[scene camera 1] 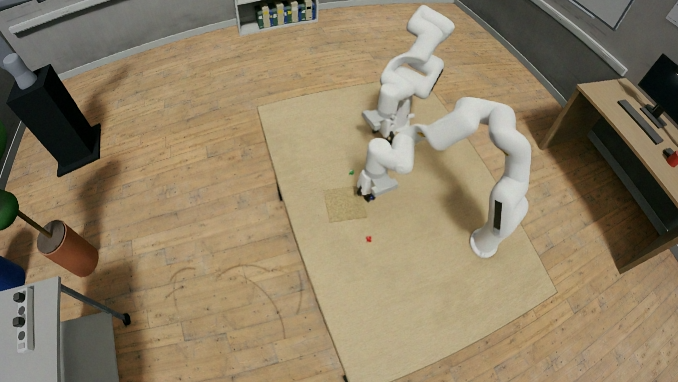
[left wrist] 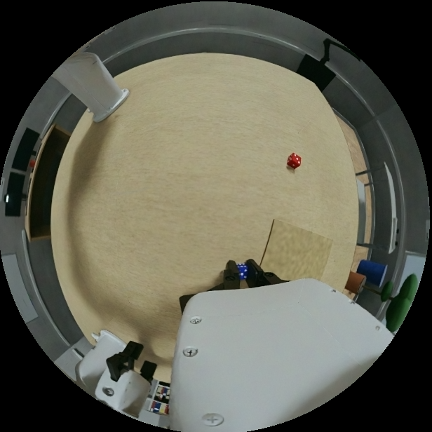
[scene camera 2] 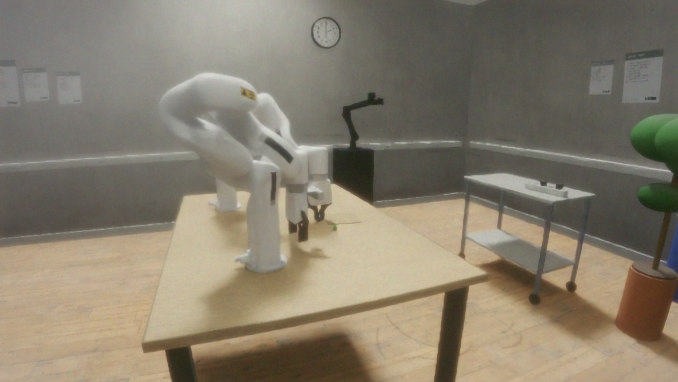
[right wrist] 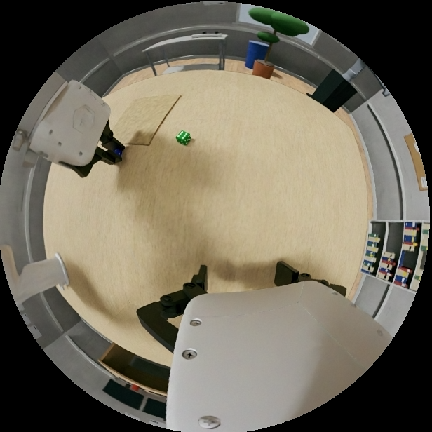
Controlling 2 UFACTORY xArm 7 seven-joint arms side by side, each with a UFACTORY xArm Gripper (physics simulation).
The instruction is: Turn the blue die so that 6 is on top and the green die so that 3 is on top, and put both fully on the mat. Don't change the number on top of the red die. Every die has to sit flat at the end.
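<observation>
The blue die [left wrist: 242, 271] [right wrist: 118, 152] [scene camera 1: 371, 198] is between the fingertips of my left gripper [left wrist: 239, 270] [scene camera 2: 319, 217], which is shut on it low over the table, just beside the mat [scene camera 1: 345, 205] [left wrist: 300, 250] [right wrist: 150, 115]. Part of the die is hidden by the fingers. The green die [right wrist: 183, 137] [scene camera 1: 351, 172] [scene camera 2: 334, 227] lies on the table off the mat's edge, white pips showing. The red die [left wrist: 294, 160] [scene camera 1: 369, 239] lies on the table on the mat's other side. My right gripper [right wrist: 242, 275] [left wrist: 144, 353] is open and empty above the table, away from the dice.
Both arms stand on the wooden table [scene camera 1: 425, 300] [scene camera 2: 350, 290]. The left arm reaches across the table, close to the right arm in scene camera 1. A desk [scene camera 1: 600, 95], a black pedestal [scene camera 1: 50, 120] and a grey trolley [scene camera 2: 530, 187] stand away from the table.
</observation>
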